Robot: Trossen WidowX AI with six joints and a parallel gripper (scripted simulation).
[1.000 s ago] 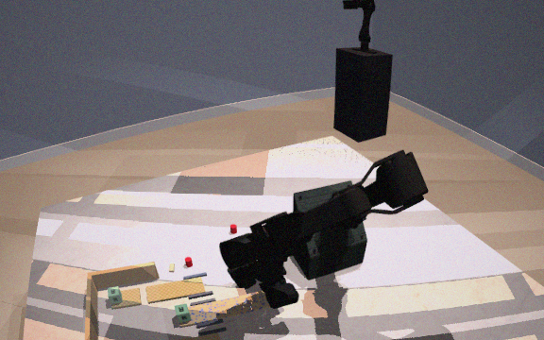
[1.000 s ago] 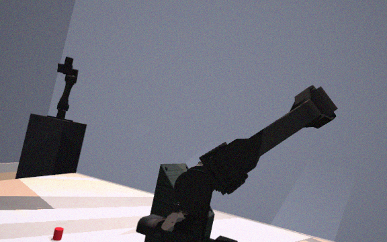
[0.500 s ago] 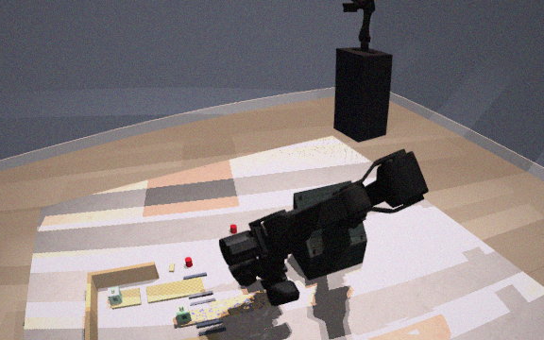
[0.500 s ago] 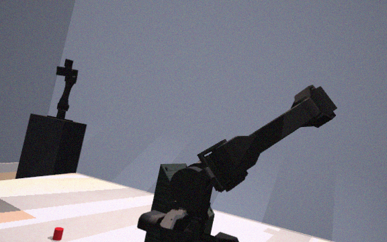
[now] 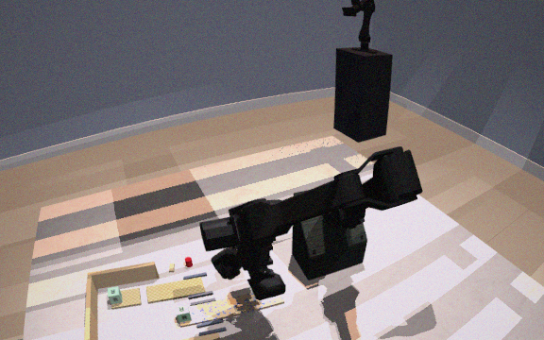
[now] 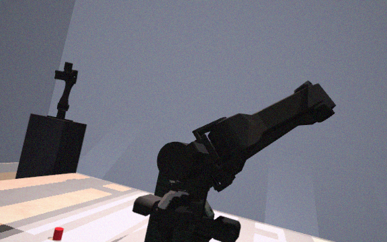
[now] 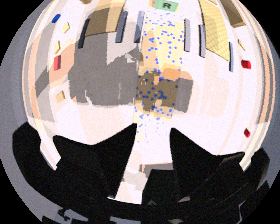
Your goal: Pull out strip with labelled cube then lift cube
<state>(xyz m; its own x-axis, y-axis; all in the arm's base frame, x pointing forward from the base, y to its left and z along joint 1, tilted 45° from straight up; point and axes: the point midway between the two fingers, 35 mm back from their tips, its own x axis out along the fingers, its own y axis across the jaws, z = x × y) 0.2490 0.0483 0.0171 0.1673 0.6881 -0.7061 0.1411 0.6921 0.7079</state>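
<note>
The speckled strip lies 70 mm ahead of my gripper tip, 10 mm to the right of it and 40 mm below it. Round my gripper tip: small tan block (160 mm ahead, 200 mm to the right, 40 mm below).
</note>
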